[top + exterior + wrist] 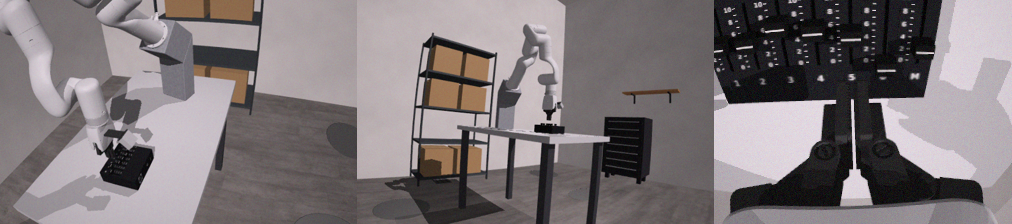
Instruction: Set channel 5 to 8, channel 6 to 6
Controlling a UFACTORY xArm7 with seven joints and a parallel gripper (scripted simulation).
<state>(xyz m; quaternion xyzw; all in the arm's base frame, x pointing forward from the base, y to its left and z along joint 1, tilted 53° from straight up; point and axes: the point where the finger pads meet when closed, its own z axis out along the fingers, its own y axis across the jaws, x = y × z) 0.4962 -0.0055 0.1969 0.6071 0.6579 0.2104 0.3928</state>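
Now: hand 40 mm above the channel 5 fader cap and 30 mm to the right of it. The rest, counted from my hand: channel 6 fader cap: 40 mm below, 20 mm ahead; then master fader cap: 50 mm ahead, 40 mm below, 20 mm to the left.
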